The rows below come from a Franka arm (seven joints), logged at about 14 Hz.
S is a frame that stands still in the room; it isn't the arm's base.
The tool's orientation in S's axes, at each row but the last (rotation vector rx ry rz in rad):
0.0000 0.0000 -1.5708
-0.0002 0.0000 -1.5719
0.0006 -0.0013 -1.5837
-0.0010 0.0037 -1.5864
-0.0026 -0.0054 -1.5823
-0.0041 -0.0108 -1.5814
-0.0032 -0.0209 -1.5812
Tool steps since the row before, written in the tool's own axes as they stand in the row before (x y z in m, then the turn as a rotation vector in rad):
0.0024 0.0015 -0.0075 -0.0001 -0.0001 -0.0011
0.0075 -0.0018 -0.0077 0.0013 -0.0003 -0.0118
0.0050 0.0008 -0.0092 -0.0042 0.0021 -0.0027
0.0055 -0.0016 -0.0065 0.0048 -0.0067 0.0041
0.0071 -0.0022 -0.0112 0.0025 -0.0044 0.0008
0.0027 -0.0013 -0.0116 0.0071 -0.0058 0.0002
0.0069 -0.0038 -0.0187 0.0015 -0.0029 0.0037
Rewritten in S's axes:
0.0015 -0.0024 -0.0075 -0.0001 0.0001 -0.0011
-0.0018 -0.0075 -0.0077 -0.0003 -0.0013 -0.0118
0.0007 -0.0050 -0.0092 0.0022 0.0042 -0.0027
-0.0017 -0.0055 -0.0065 -0.0068 -0.0047 0.0041
-0.0023 -0.0071 -0.0112 -0.0044 -0.0024 0.0008
-0.0013 -0.0028 -0.0116 -0.0059 -0.0070 0.0002
-0.0037 -0.0071 -0.0186 -0.0030 -0.0014 0.0037

